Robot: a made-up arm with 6 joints.
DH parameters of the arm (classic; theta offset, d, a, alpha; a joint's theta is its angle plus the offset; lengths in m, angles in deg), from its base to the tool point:
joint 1: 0 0.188 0 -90
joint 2: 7.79 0 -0.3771 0
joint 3: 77.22 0 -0.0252 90
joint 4: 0 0.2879 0 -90
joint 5: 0 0 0 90
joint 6: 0 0.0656 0 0
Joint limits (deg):
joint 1: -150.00..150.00
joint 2: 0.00..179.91
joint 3: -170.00..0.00
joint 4: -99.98..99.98
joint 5: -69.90..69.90
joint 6: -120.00..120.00
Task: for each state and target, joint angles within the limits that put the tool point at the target. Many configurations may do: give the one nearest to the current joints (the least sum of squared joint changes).
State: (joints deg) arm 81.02 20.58 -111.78 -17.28 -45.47 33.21
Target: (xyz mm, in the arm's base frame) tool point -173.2 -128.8 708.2
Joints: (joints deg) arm 42.65 24.01 -79.07 -27.41 -48.46 33.21
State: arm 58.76 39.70 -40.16 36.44 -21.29 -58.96
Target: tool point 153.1 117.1 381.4
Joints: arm 41.80 63.84 -23.85 38.67 -21.10 -58.96
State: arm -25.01 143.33 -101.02 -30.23 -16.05 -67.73
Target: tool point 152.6 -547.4 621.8
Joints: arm -75.26 123.35 -136.80 -27.75 -15.67 -67.73
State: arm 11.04 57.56 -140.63 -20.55 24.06 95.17
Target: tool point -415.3 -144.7 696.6
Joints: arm 17.49 21.66 -127.33 -20.53 34.96 95.17
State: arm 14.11 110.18 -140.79 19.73 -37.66 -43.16
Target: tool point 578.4 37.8 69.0
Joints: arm 5.02 150.00 -86.99 22.28 -31.52 -43.16
